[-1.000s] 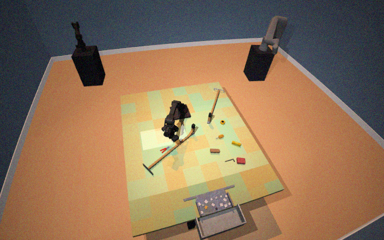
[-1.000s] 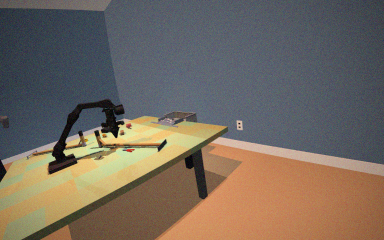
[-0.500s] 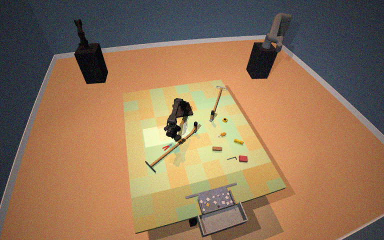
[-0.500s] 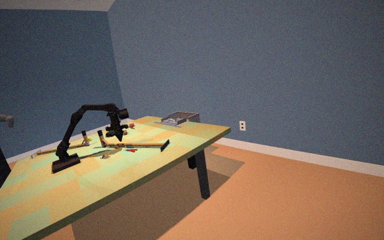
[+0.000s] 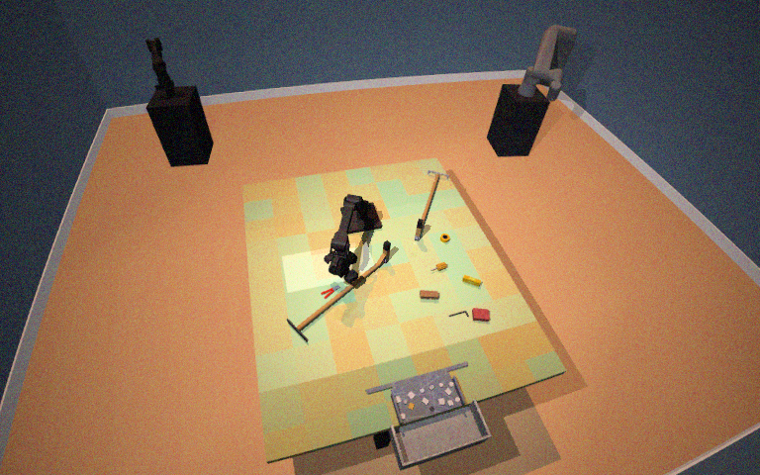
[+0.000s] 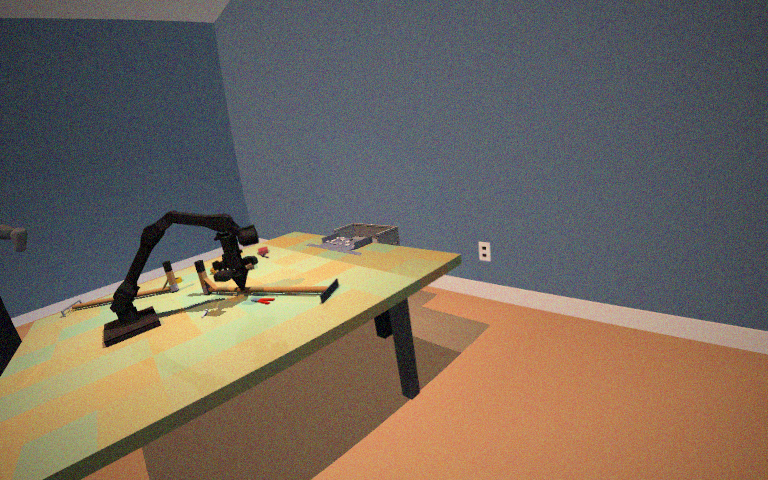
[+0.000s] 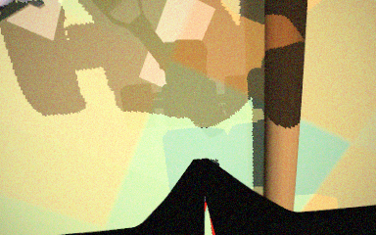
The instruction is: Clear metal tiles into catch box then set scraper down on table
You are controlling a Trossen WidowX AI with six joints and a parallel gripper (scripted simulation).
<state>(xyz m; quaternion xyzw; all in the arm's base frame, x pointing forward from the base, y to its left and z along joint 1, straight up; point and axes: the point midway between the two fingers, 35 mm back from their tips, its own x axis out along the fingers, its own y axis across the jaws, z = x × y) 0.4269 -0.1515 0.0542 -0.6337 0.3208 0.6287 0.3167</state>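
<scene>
Right now the long scraper is 60 mm ahead of my gripper tip, 20 mm above it and 10 mm to the left of it. Round my gripper tip: orange screwdriver: 510 mm to the left, 30 mm below, 30 mm behind; hex key: 550 mm to the left, 240 mm ahead, 40 mm below; brown block: 410 mm to the left, 130 mm ahead, 30 mm below.
</scene>
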